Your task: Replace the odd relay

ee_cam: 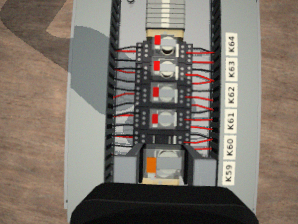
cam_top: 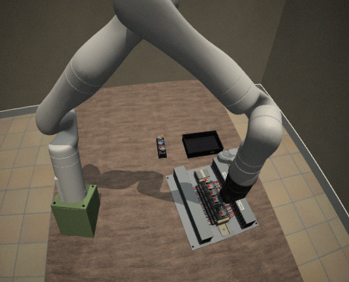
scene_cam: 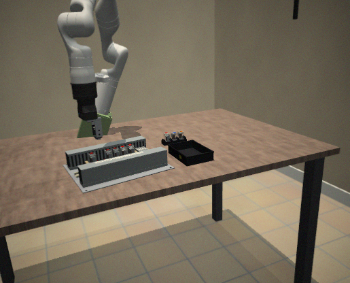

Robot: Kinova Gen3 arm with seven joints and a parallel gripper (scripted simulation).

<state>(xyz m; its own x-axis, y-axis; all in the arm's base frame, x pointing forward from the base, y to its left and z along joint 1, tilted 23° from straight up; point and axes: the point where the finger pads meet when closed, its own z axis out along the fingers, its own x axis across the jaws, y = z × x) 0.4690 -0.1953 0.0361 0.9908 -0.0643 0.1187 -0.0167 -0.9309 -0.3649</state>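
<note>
My gripper is now 32 cm to the right of the black tray, 13 cm above it and 8 cm short of it.
</note>
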